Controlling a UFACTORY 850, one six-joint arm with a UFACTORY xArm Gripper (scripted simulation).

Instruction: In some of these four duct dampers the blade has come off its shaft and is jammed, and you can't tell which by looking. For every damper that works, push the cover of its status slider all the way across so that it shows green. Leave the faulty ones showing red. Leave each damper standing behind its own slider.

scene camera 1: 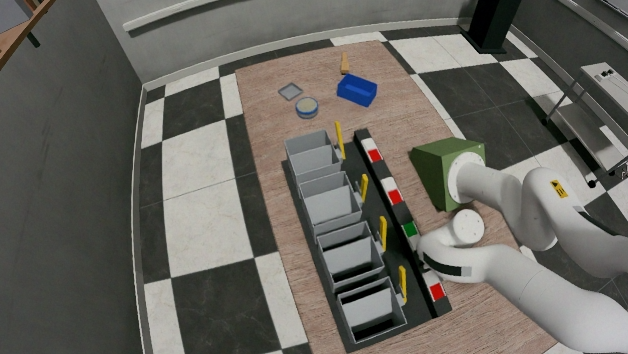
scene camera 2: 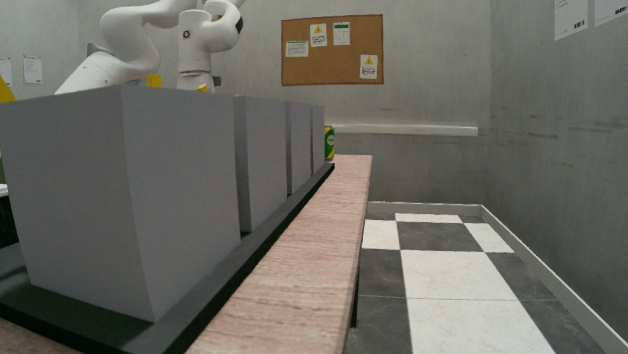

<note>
In view: a damper (scene camera 2: 125, 196), a damper (scene camera 1: 331, 197) and a damper (scene camera 1: 363, 253).
</note>
